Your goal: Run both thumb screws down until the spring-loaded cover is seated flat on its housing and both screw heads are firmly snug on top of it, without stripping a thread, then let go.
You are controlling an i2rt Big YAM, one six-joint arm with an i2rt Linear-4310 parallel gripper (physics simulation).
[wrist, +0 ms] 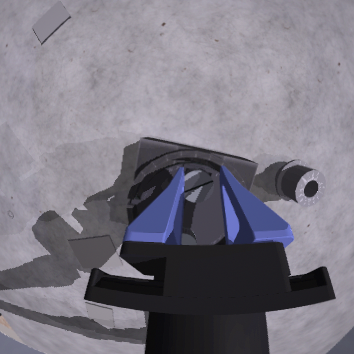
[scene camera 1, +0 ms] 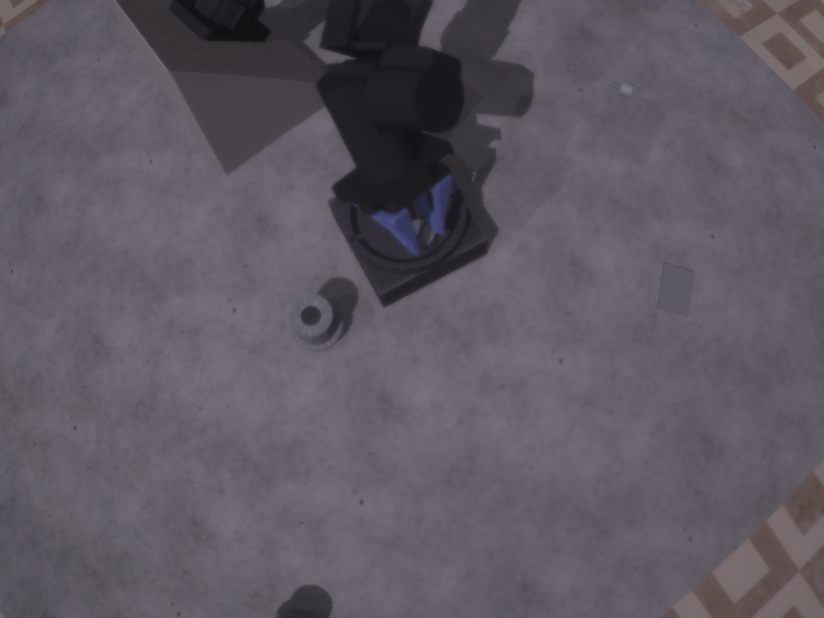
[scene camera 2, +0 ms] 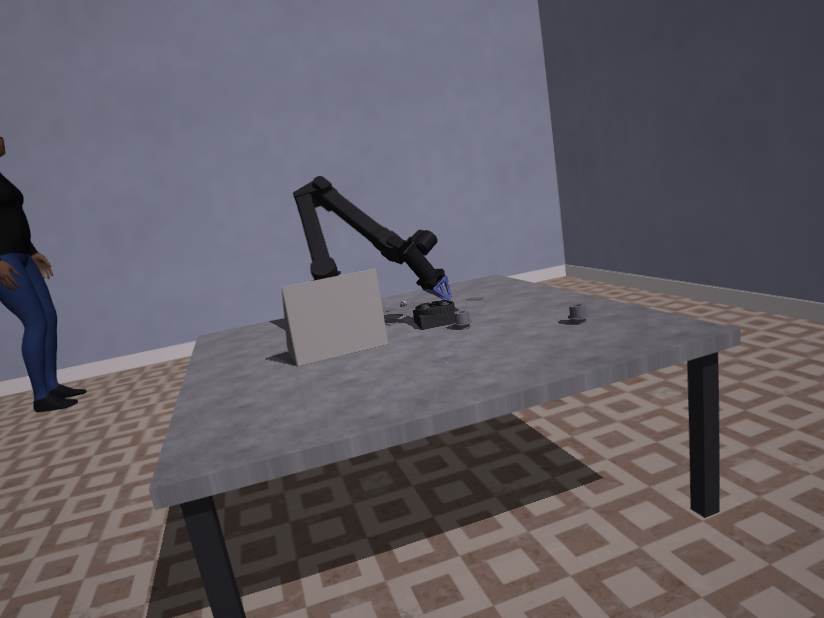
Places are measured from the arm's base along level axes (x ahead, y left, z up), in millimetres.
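Pixels of known places: gripper, fingertip midpoint: (wrist: 201, 171) (scene camera 1: 427, 243) (scene camera 2: 448, 298); arm's base, origin of the base link: (scene camera 1: 217, 24) (scene camera 2: 331, 309).
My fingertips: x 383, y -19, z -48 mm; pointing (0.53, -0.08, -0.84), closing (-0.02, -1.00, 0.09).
Ahead of a thing's pixels: the offset from my fingertips to its middle. "pt": to the spot under its first point.
The dark square housing {46 mm back, 13 mm left, 41 mm down} (scene camera 1: 426, 276) (scene camera 2: 432, 318) (wrist: 154, 147) sits on the grey table with its round cover (scene camera 1: 399, 255) (wrist: 197, 156) on top. My gripper (scene camera 1: 423, 233) (scene camera 2: 442, 294) (wrist: 201, 171) points down at the cover, with its blue fingertips just above it. The fingers stand partly apart with a clear gap. In the wrist view a grey thumb screw head {pt 50 mm back, 5 mm right, 17 mm down} (wrist: 205, 214) shows in the gap below them, and I cannot see the fingers touching it. The arm and fingers hide the second screw and most of the cover.
A grey knurled cylinder {33 mm back, 130 mm right, 45 mm down} (scene camera 1: 318, 320) (scene camera 2: 460, 318) (wrist: 303, 187) stands beside the housing. A second dark one {192 mm ahead, 382 mm right, 45 mm down} (scene camera 1: 305, 601) (scene camera 2: 576, 312) stands farther off. A leaning grey board (scene camera 1: 245, 99) (scene camera 2: 336, 315) is near the arm's base. A flat grey patch {pt 213 mm ahead, 185 mm left, 66 mm down} (scene camera 1: 675, 287) (wrist: 50, 22) lies on the table. A person (scene camera 2: 20, 286) stands at far left.
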